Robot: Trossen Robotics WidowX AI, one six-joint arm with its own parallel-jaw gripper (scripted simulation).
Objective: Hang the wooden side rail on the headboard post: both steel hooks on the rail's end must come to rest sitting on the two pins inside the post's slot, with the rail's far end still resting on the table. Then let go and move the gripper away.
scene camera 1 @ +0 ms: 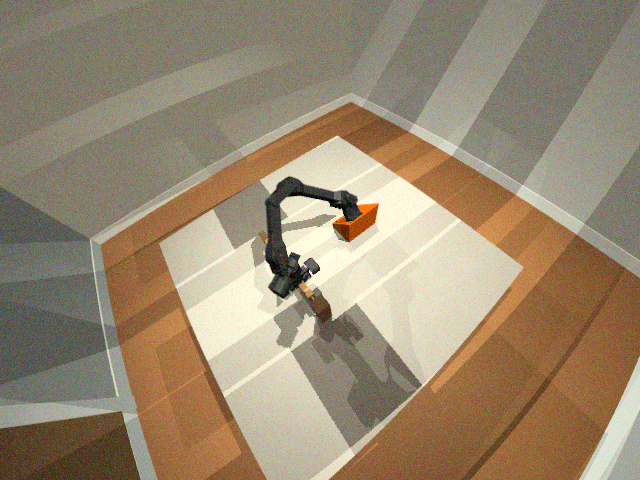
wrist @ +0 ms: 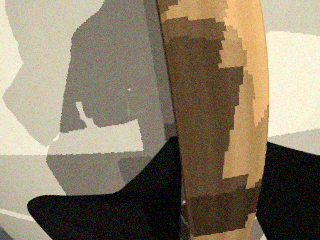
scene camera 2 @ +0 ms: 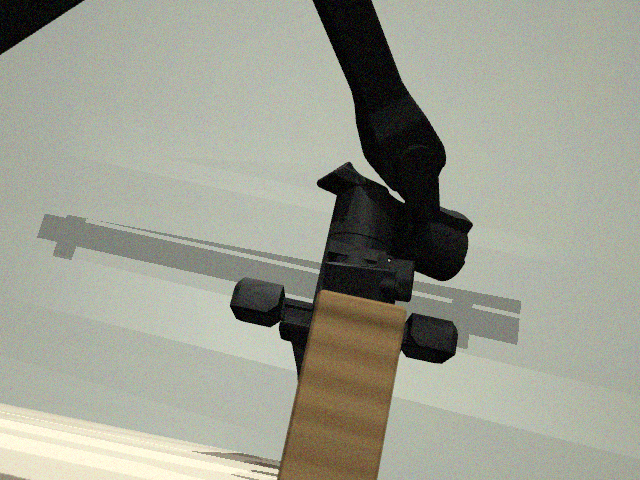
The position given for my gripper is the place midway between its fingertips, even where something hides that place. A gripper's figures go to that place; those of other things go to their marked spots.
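I see a side rail [wrist: 217,65] that is 4 cm from the lens. My gripper [wrist: 199,139] is 10 cm from the lens.
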